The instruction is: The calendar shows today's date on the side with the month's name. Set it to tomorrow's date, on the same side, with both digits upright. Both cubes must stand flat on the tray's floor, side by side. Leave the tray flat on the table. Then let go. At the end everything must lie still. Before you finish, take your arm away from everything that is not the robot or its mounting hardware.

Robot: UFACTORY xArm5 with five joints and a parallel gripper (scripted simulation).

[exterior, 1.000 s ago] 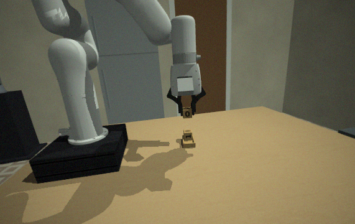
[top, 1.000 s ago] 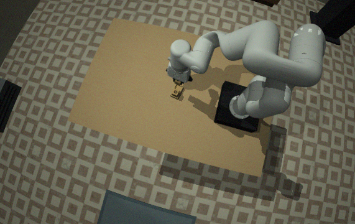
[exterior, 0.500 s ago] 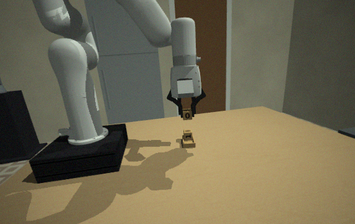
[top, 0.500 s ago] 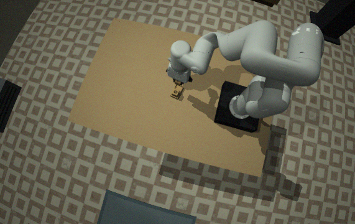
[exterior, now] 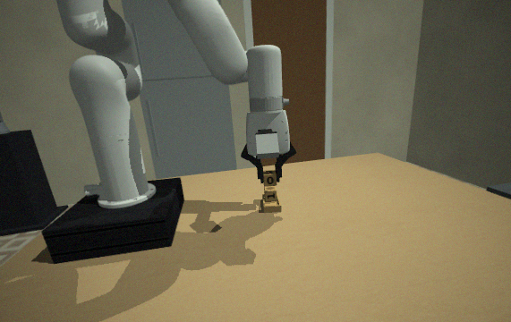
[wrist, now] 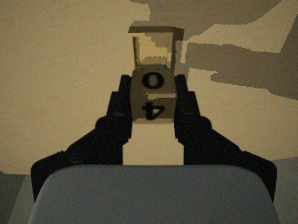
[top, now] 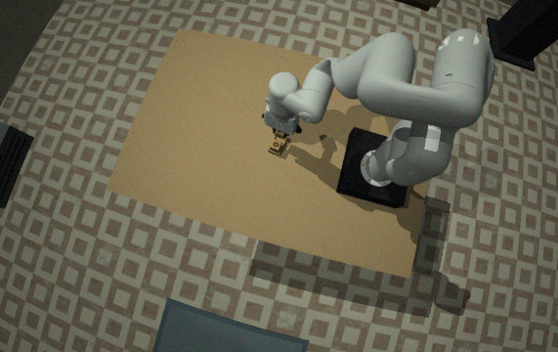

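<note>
Right now my hand is 90 mm above the wooden calendar tray and 20 mm to the right of it. The rest, counted from my hand: wooden date cube: 10 mm below.
</note>
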